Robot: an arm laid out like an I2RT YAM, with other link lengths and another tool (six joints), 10 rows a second.
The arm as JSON. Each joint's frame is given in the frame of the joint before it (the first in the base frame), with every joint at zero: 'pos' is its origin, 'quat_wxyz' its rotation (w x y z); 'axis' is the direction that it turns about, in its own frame. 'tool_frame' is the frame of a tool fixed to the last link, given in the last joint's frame.
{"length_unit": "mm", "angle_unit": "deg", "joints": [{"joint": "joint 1", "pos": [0.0, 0.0, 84.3], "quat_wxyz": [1.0, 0.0, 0.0, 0.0], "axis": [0.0, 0.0, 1.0]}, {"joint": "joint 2", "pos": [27.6, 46.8, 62.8], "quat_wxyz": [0.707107, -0.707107, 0.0, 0.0], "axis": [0.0, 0.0, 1.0]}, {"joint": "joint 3", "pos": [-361.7, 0.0, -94.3], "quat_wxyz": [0.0, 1.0, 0.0, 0.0], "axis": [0.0, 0.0, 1.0]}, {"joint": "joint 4", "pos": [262.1, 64.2, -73.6], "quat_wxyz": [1.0, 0.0, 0.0, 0.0], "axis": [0.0, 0.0, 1.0]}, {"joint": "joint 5", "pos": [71.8, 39.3, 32.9], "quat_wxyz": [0.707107, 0.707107, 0.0, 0.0], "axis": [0.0, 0.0, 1.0]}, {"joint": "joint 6", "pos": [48.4, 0.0, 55.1], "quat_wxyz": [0.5, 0.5, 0.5, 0.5], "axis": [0.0, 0.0, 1.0]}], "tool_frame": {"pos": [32.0, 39.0, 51.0], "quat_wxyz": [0.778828, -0.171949, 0.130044, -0.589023]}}
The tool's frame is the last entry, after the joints.
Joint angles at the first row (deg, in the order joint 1, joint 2, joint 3, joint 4, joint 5, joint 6):
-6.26, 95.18, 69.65, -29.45, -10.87, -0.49
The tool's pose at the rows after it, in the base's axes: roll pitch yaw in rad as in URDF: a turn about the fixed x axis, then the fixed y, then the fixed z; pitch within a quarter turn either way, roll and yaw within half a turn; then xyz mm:
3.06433 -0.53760 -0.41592 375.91 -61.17 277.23
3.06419 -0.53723 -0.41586 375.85 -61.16 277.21
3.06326 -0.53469 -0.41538 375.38 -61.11 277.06
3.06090 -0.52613 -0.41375 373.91 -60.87 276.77
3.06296 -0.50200 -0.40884 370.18 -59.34 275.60
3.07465 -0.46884 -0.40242 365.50 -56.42 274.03
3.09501 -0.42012 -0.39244 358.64 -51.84 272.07
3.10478 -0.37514 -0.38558 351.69 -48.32 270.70
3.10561 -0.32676 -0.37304 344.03 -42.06 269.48
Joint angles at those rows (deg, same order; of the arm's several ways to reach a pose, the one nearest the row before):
-6.26, 95.18, 69.65, -29.50, -10.87, -0.49
-6.26, 95.18, 69.65, -29.52, -10.87, -0.49
-6.26, 95.18, 69.65, -29.67, -10.87, -0.49
-6.26, 95.18, 69.69, -30.22, -10.92, -0.49
-6.26, 95.18, 69.71, -31.53, -11.53, -0.49
-6.26, 95.18, 69.71, -33.17, -12.84, -0.47
-6.26, 95.18, 69.71, -35.55, -14.94, -0.49
-6.22, 95.18, 69.73, -37.89, -16.27, -0.43
-5.59, 95.18, 69.74, -40.47, -17.04, -0.16

